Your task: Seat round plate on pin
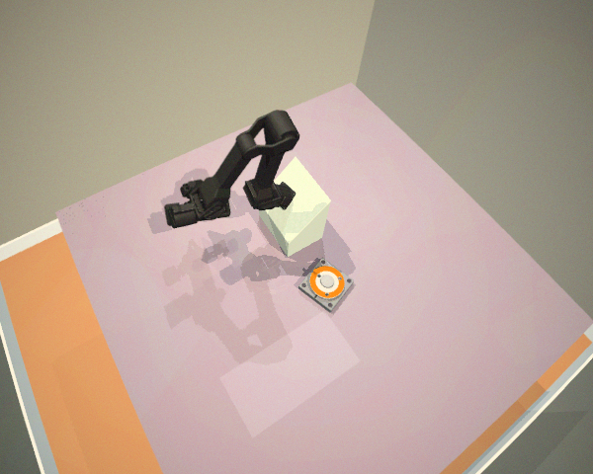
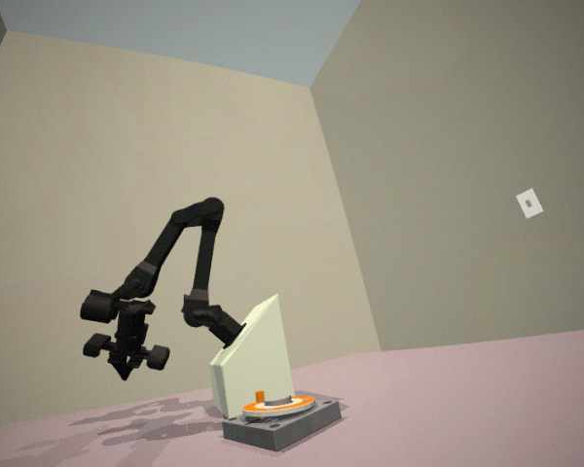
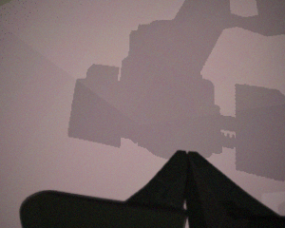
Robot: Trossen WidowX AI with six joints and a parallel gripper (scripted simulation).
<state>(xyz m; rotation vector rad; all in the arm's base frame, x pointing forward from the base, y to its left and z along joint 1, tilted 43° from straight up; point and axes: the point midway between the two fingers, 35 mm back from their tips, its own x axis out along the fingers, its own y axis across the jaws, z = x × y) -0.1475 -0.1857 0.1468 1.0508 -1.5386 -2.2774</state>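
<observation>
Right now my gripper tip is 41 cm short of the round orange-and-white plate, 19 cm to the right of it and 5 cm above it. Round my gripper tip: square grey base 43 cm ahead, 19 cm to the left, 7 cm below.
</observation>
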